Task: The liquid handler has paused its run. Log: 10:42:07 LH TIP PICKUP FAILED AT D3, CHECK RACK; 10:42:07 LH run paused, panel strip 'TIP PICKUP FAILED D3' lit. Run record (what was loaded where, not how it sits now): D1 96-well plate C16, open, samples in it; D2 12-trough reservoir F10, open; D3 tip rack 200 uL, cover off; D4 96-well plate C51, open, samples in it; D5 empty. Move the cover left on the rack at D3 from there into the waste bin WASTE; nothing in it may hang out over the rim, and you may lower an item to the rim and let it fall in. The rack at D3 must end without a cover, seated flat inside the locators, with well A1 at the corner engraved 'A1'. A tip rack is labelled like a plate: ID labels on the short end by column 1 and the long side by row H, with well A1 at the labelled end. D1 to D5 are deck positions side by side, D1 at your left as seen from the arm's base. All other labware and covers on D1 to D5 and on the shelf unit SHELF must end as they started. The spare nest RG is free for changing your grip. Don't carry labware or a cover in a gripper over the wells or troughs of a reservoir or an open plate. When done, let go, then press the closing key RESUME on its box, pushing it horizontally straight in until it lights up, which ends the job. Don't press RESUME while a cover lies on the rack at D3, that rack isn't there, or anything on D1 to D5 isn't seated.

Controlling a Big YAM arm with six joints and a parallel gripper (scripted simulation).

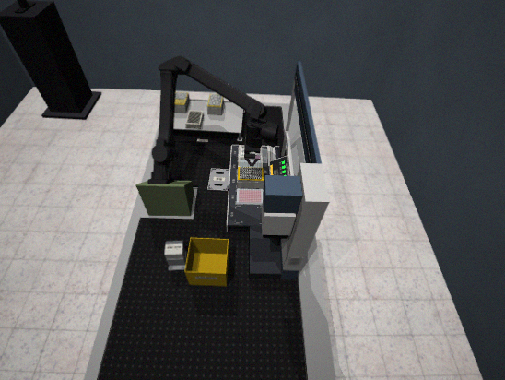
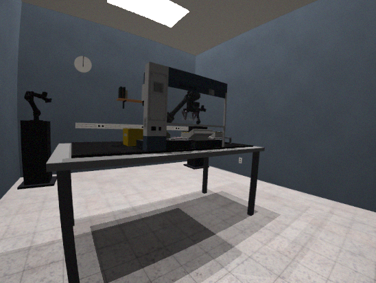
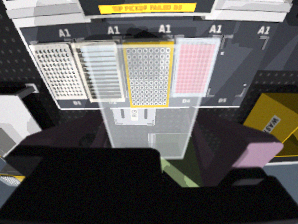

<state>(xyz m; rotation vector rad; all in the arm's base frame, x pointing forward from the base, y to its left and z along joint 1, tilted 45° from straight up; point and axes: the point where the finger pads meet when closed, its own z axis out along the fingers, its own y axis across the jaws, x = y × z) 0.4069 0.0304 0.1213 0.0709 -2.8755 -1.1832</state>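
Right now the yellow-framed tip rack is 1 cm ahead of my hand, 1 cm to the left of it and 13 cm below it. From my hand the other things lie so: clear cover: 1 cm above; pink plate: 10 cm to the right, 17 cm below; liquid handler tower: 18 cm ahead, 40 cm to the right, 5 cm above.
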